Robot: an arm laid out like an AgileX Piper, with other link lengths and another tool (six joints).
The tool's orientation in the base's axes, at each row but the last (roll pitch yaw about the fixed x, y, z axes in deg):
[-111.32 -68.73 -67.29]
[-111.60 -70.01 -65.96]
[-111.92 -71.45 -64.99]
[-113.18 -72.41 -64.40]
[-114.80 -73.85 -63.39]
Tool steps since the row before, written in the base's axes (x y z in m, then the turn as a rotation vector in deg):
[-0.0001 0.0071 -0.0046 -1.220 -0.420 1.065]
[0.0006 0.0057 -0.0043 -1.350 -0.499 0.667]
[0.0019 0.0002 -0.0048 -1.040 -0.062 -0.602]
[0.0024 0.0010 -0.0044 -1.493 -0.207 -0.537]
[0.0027 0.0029 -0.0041 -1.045 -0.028 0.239]
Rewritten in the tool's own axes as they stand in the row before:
[-0.0067 -0.0051 0.0008 0.962 0.036 -1.368]
[-0.0057 -0.0040 0.0015 0.595 0.234 -1.452]
[-0.0044 0.0013 0.0025 -0.693 0.202 -0.963]
[-0.0042 0.0003 0.0030 -0.650 0.313 -1.428]
[-0.0043 -0.0017 0.0033 0.106 -0.049 -1.066]

